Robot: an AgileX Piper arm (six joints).
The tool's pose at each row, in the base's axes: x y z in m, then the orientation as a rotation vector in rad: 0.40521, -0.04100, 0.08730, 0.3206, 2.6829, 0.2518; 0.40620, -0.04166, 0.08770, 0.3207, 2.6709, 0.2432; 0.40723, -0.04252, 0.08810, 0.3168, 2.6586, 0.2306; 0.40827, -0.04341, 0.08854, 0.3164, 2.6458, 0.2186; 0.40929, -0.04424, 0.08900, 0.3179, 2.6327, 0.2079; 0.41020, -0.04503, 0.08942, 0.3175, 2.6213, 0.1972
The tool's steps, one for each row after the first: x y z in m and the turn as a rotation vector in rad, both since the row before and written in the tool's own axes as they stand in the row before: -0.00120, -0.00036, -0.00001, 0.0040, -0.0131, -0.0012; -0.00129, -0.00054, 0.00000, 0.0060, -0.0142, -0.0047; -0.00132, -0.00057, -0.00002, 0.0062, -0.0144, -0.0022; -0.00129, -0.00051, -0.00001, 0.0057, -0.0144, -0.0006; -0.00117, -0.00050, -0.00001, 0.0056, -0.0128, -0.0020
